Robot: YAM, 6 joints.
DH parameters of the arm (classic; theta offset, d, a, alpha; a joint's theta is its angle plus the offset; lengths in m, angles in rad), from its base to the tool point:
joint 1: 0 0.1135 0.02 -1.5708
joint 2: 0 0 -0.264 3.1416
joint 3: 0.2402 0 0.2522 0
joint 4: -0.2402 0 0.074 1.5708
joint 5: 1.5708 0 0 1.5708
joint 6: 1.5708 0.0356 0 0
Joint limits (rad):
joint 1: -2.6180..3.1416
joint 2: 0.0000..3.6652
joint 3: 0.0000..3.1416
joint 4: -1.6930..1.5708
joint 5: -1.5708..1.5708
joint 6: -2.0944..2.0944
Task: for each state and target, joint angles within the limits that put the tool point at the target. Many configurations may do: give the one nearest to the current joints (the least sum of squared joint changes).
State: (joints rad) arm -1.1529 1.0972 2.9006 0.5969 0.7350 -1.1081
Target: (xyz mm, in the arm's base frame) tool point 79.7 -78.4 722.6
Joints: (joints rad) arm -0.6077 1.6166 2.6520 0.4900 0.5583 -1.1081
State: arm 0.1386 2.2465 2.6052 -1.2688 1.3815 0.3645
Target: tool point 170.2 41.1 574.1
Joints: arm 0.4378 1.6000 2.6248 -1.5973 1.3773 0.3645
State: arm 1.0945 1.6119 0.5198 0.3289 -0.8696 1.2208
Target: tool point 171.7 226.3 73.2
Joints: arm 0.8306 1.8493 0.5852 0.3378 -0.8134 1.2208
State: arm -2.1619 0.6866 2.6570 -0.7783 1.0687 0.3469
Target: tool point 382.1 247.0 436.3
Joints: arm -2.6180 0.4006 2.8108 -0.7512 0.6973 0.3469
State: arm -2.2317 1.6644 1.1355 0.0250 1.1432 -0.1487
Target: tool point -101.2 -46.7 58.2
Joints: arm -2.4045 1.6134 0.1779 -0.3387 1.2208 -0.1487
